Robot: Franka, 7 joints.
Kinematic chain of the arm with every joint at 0, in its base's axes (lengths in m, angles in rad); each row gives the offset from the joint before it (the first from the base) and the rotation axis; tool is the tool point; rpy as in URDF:
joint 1: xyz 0 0 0.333 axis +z
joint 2: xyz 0 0 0 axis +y
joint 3: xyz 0 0 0.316 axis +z
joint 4: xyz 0.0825 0 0 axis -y
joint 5: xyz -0.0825 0 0.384 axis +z
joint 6: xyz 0 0 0 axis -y
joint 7: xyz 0.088 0 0 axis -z
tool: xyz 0 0 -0.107 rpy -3.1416 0 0
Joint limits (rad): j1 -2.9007..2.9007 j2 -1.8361..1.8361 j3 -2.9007..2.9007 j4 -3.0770..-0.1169 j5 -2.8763..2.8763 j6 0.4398..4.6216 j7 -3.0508..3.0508
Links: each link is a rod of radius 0.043 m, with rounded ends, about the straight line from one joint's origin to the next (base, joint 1, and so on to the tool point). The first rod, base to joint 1, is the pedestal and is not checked.
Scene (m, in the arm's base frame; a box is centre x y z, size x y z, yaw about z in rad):
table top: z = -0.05
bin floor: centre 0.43 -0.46 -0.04 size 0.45 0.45 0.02 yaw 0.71
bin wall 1: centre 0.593 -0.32 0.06 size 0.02 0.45 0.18 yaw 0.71
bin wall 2: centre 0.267 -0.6 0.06 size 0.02 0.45 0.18 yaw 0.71
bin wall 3: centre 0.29 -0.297 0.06 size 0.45 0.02 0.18 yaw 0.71
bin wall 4: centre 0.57 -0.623 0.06 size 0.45 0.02 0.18 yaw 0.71
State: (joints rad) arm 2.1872 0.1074 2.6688 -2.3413 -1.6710 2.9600 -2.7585
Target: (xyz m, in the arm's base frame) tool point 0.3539 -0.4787 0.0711
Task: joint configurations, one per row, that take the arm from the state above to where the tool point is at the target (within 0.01 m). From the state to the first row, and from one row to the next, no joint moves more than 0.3 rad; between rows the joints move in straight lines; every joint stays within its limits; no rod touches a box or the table.
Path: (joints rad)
1: 2.2307 -0.1248 2.7268 -2.2191 -1.6493 2.9312 -2.7585
2: 2.2741 -0.3570 2.7848 -2.0968 -1.6276 2.9024 -2.7585
3: 2.3176 -0.5892 2.8427 -1.9746 -1.6059 2.8736 -2.7585
4: 2.3611 -0.8214 2.9007 -1.8524 -1.5842 2.8448 -2.7585

